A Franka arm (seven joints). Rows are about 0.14 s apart.
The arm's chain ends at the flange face. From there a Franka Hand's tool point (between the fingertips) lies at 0.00 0.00 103.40 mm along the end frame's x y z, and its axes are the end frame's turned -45 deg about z.
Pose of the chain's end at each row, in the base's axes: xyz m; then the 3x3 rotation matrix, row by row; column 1 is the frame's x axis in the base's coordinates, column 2 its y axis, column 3 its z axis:
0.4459 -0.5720 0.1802; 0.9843 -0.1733 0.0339; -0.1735 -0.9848 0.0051; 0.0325 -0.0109 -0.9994
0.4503 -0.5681 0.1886; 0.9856 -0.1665 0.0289; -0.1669 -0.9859 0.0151; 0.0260 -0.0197 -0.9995
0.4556 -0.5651 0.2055; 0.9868 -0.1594 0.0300; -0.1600 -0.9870 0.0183; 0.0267 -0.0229 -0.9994
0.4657 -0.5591 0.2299; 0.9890 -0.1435 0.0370; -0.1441 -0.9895 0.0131; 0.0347 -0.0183 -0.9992
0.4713 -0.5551 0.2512; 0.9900 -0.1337 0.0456; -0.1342 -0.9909 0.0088; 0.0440 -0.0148 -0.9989
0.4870 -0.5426 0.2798; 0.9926 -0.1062 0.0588; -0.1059 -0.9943 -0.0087; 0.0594 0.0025 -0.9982
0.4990 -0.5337 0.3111; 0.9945 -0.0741 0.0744; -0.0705 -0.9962 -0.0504; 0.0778 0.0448 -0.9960
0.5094 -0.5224 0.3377; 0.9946 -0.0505 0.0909; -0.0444 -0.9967 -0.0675; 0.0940 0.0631 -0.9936
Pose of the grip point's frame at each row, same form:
0.4494 -0.5715 0.0769; 0.8185 0.5735 0.0339; 0.5737 -0.8190 0.0051; 0.0307 0.0153 -0.9994
0.4533 -0.5665 0.0853; 0.8147 0.5792 0.0289; 0.5791 -0.8152 0.0151; 0.0323 0.0045 -0.9995
0.4587 -0.5632 0.1022; 0.8105 0.5851 0.0300; 0.5848 -0.8111 0.0183; 0.0351 0.0027 -0.9994
0.4695 -0.5577 0.1266; 0.8008 0.5979 0.0370; 0.5978 -0.8016 0.0131; 0.0375 0.0116 -0.9992
0.4760 -0.5542 0.1479; 0.7946 0.6055 0.0456; 0.6058 -0.7956 0.0088; 0.0416 0.0206 -0.9989
0.4931 -0.5435 0.1766; 0.7770 0.6268 0.0588; 0.6282 -0.7780 -0.0087; 0.0402 0.0438 -0.9982
0.5067 -0.5389 0.2081; 0.7556 0.6508 0.0744; 0.6546 -0.7543 -0.0504; 0.0233 0.0867 -0.9960
0.5188 -0.5294 0.2350; 0.7390 0.6676 0.0909; 0.6734 -0.7362 -0.0675; 0.0218 0.1111 -0.9936

